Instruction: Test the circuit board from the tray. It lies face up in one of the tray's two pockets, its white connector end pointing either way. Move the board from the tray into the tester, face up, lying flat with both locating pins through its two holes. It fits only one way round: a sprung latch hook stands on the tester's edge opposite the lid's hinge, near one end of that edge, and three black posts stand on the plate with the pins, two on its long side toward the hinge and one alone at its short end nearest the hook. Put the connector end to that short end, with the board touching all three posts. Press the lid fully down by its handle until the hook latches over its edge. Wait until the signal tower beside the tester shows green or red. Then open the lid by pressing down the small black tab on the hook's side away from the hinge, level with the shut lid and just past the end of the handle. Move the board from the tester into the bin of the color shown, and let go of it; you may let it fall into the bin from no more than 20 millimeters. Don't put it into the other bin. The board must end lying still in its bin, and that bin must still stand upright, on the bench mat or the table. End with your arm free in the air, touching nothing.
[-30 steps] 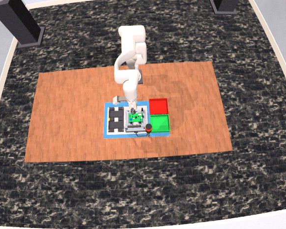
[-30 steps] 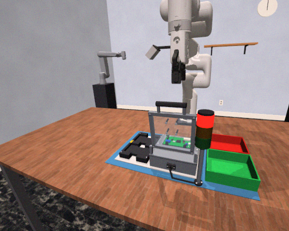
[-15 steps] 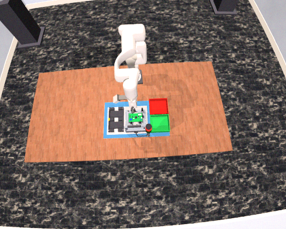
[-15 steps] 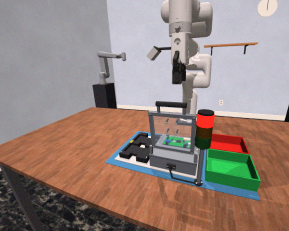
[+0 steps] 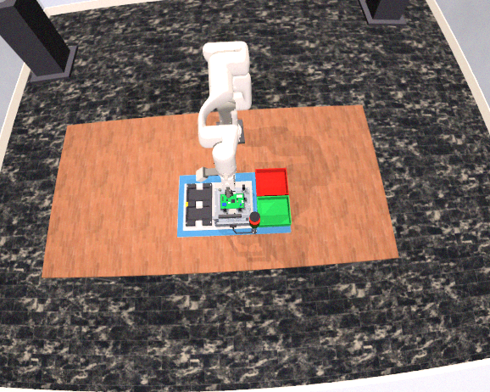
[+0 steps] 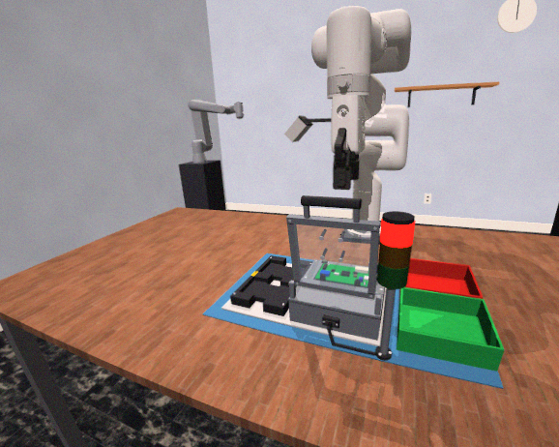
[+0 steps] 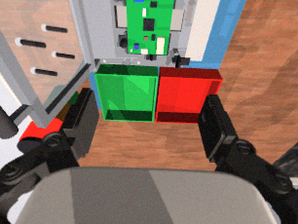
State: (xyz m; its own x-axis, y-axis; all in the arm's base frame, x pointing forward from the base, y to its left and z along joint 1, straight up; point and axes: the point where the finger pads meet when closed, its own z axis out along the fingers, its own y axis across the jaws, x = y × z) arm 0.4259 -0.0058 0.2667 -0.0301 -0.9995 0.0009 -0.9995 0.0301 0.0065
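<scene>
Right now the green circuit board is 21 cm below my hand. Round my hand: small black tab (19 cm below, 6 cm to the left, 6 cm behind); then clear lid (12 cm ahead, 10 cm below); then tester plate (21 cm below, 1 cm to the left, 1 cm ahead).
</scene>
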